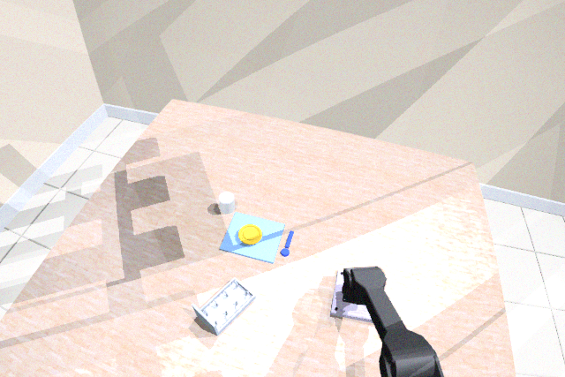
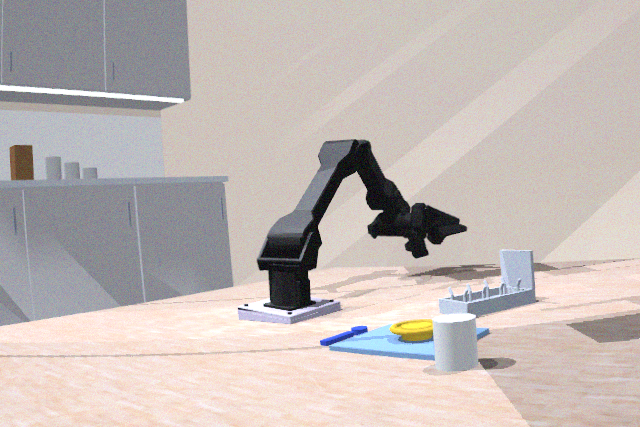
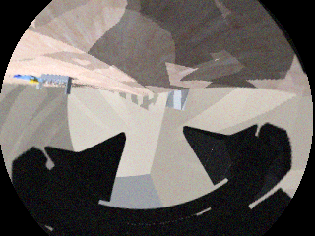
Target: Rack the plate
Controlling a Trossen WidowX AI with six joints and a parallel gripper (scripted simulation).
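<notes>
Now: gripper tip 25 cm short of the yellow plate, 62 cm to the left of it and 9 cm above it. From my gripper tip the other things lie so: grey dish rack (24 cm ahead, 41 cm to the right, 9 cm below); then white cup (34 cm ahead, 70 cm to the right, 8 cm below); then blue spoon (14 cm ahead, 62 cm to the right, 10 cm below).
</notes>
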